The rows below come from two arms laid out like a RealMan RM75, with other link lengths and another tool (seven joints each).
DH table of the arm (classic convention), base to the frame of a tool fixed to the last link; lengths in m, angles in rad. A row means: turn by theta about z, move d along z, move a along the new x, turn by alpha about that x. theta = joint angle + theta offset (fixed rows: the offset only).
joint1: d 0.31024  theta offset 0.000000  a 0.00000  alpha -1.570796
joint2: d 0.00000  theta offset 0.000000  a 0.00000  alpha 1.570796
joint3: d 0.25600  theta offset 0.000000  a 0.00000  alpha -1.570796
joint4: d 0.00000  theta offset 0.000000  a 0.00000  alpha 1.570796
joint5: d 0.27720  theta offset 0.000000  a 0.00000  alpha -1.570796
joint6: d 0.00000  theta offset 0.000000  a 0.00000  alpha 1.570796
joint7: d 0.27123  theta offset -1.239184  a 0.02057  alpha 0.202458
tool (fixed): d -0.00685  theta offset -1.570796  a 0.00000  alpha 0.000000
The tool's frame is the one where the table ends.
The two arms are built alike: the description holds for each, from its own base.
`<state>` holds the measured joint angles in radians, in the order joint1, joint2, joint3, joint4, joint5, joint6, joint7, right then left.
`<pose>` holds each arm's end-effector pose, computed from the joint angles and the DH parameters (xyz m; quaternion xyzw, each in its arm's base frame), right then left.
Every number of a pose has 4 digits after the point. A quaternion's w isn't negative.
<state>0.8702 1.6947 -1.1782 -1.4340 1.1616 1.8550 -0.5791 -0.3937 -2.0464 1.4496 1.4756 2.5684 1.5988 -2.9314</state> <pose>0.0480 0.4607 0.1249 -0.3374 -0.9273 -0.1452 0.0722 -0.2760 0.4092 -0.0112 0.3913 -0.8671 -0.1261 0.2814</pose>
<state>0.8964 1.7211 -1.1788 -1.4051 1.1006 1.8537 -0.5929 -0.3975 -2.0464 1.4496 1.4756 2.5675 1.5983 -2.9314</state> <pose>0.0514 0.4677 0.1165 -0.3391 -0.9266 -0.1513 0.0599 -0.2742 0.4103 -0.0113 0.3896 -0.8680 -0.1266 0.2807</pose>
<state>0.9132 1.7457 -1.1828 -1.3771 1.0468 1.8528 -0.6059 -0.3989 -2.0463 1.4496 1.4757 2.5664 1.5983 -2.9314</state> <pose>0.0582 0.4722 0.1072 -0.3435 -0.9252 -0.1547 0.0458 -0.2734 0.4107 -0.0114 0.3889 -0.8685 -0.1265 0.2802</pose>
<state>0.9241 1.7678 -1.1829 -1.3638 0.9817 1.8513 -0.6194 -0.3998 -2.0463 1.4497 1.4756 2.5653 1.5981 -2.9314</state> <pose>0.0667 0.4778 0.1022 -0.3445 -0.9234 -0.1668 0.0302 -0.2728 0.4109 -0.0116 0.3885 -0.8688 -0.1263 0.2797</pose>
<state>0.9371 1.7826 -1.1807 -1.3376 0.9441 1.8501 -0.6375 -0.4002 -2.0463 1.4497 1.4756 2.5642 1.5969 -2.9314</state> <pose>0.0723 0.4814 0.0970 -0.3454 -0.9230 -0.1684 0.0201 -0.2723 0.4113 -0.0117 0.3882 -0.8692 -0.1266 0.2790</pose>
